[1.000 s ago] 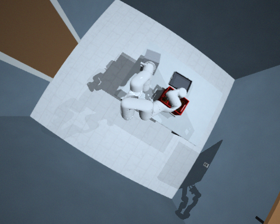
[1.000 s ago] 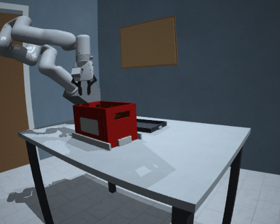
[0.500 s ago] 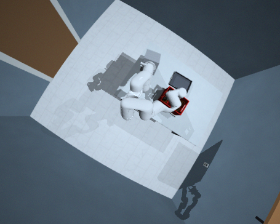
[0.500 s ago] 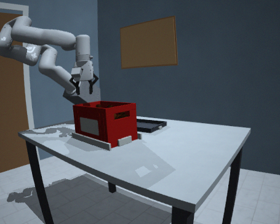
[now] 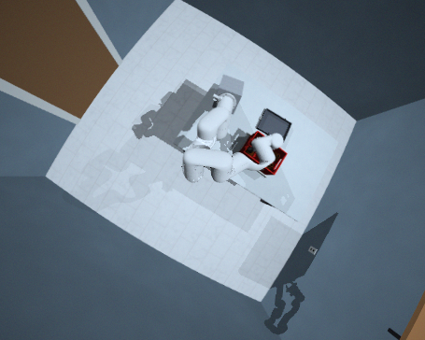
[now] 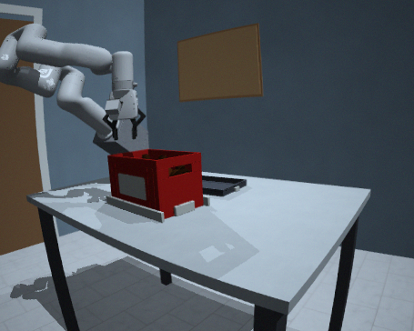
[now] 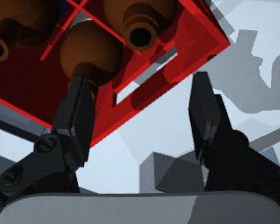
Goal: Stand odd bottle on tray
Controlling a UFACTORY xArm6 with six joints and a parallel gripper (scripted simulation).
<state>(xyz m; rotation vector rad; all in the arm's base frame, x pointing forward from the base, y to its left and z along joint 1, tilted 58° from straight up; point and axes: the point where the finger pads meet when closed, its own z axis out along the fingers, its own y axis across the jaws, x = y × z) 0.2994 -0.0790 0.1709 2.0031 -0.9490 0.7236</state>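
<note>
My hand is 16 cm above the glass bottle, 8 cm to the right of it and 2 cm short of it. Also, from my hand: red crate (16 cm below, 10 cm ahead, 3 cm to the left); then dark tray (31 cm to the left, 23 cm below, 14 cm ahead).
</note>
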